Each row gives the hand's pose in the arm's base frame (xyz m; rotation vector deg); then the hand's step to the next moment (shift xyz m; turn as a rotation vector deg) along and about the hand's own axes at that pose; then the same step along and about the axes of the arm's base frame.
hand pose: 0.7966 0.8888 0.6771 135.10 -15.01 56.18
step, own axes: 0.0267 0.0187 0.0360 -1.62 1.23 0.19
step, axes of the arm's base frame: 0.0332 -0.0350 0.0061 -1.51 -1.17 -0.72
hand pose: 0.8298 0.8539 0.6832 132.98 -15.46 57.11
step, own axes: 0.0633 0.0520 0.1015 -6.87 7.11 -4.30
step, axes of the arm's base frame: 0.0838 -0.0991 0.0129 -10.19 -3.48 0.57
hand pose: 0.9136 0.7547 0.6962 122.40 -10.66 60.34
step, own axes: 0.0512 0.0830 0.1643 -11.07 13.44 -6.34
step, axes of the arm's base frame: 0.1017 -0.1606 0.0187 -16.89 -7.42 1.77
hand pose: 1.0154 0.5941 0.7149 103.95 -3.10 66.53
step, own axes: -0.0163 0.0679 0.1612 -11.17 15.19 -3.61
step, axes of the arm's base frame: 0.0684 -0.1608 0.0182 -15.92 -10.40 2.62
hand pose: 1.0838 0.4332 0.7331 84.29 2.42 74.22
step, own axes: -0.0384 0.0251 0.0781 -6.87 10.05 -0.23
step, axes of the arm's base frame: 0.0250 -0.0865 0.0098 -8.81 -8.01 2.56
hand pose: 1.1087 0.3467 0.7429 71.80 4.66 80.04
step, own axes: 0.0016 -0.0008 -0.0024 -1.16 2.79 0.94
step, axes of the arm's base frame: -0.0007 0.0029 -0.0006 -1.55 -2.26 1.58
